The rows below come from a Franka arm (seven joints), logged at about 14 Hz.
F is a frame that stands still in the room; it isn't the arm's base.
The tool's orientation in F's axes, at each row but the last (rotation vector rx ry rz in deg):
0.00, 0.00, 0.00
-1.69, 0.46, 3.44
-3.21, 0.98, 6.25
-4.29, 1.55, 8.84
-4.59, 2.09, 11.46
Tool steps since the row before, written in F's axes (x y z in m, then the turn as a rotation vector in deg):
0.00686, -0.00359, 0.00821, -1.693, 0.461, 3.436
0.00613, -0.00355, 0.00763, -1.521, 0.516, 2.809
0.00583, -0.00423, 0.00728, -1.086, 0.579, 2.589
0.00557, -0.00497, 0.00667, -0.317, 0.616, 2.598
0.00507, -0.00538, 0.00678, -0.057, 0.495, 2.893
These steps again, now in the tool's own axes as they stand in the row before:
0.00686, -0.00359, 0.00821, -1.693, 0.461, 3.436
0.00584, -0.00413, 0.00756, -1.512, 0.524, 2.812
0.00519, -0.00524, 0.00711, -1.069, 0.551, 2.602
0.00453, -0.00624, 0.00639, -0.304, 0.468, 2.630
0.00361, -0.00678, 0.00645, -0.086, 0.276, 2.921

